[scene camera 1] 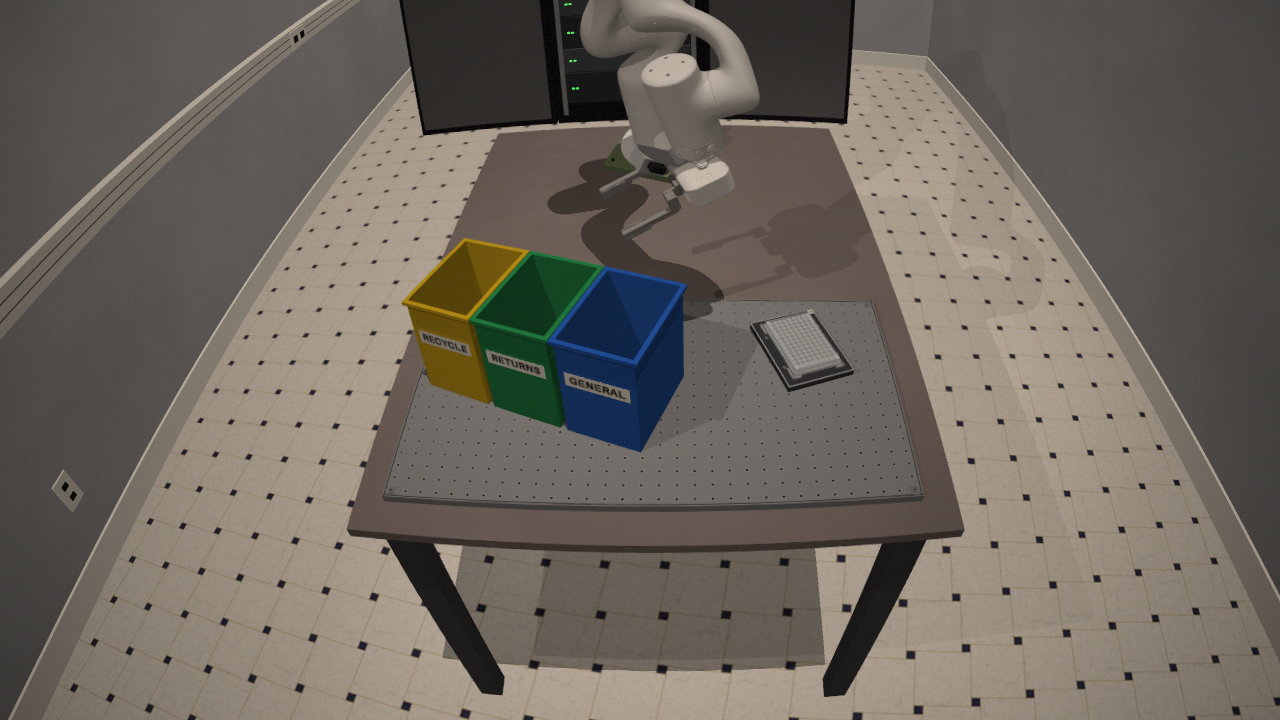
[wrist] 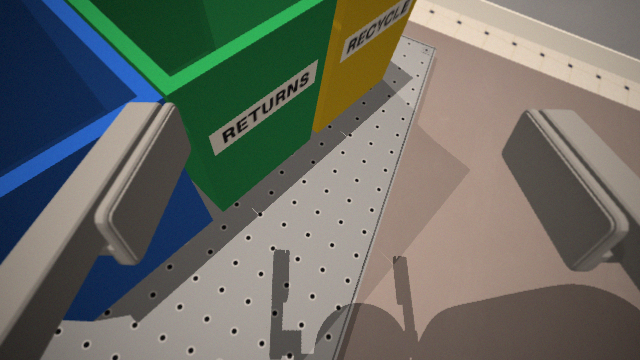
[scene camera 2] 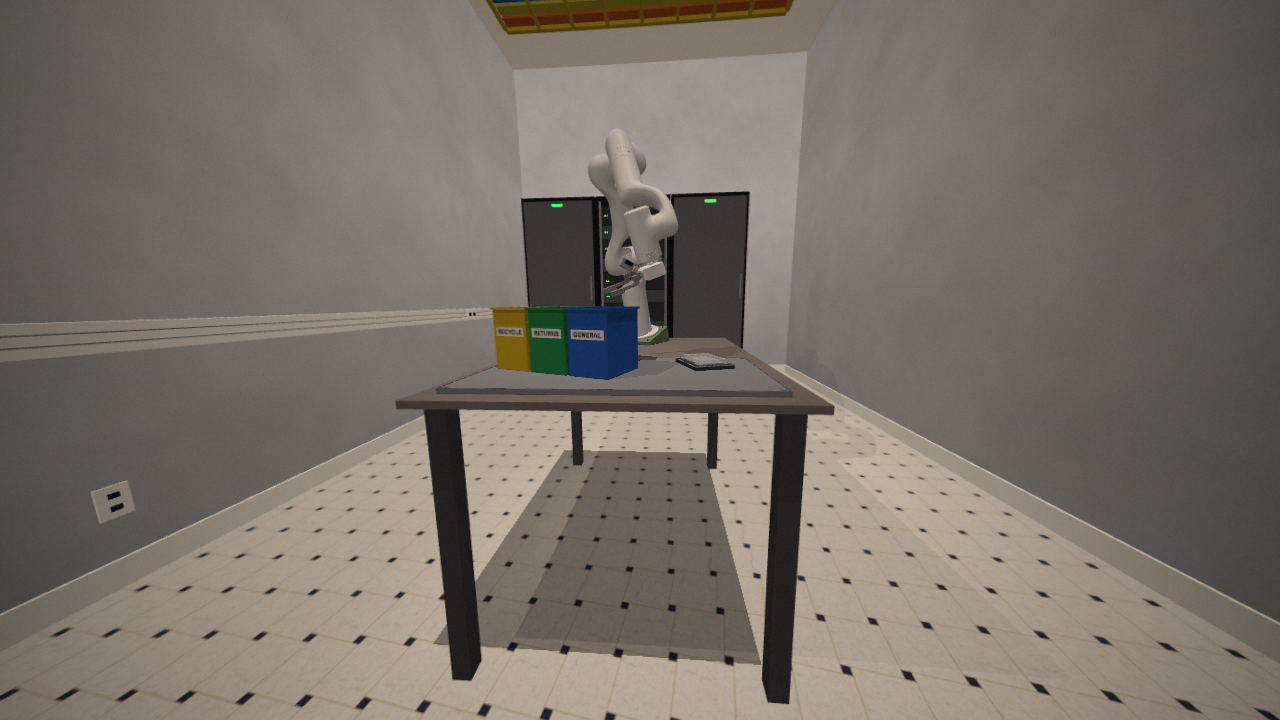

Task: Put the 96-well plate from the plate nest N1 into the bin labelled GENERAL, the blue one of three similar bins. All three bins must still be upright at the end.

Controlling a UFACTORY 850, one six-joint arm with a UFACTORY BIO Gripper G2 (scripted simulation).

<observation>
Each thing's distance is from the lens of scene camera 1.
blue bin labelled GENERAL point(scene camera 1: 622, 360): 98 cm
clear 96-well plate point(scene camera 1: 803, 346): 124 cm
The marked spots on the clear 96-well plate and the blue bin labelled GENERAL are 38 cm apart.
</observation>
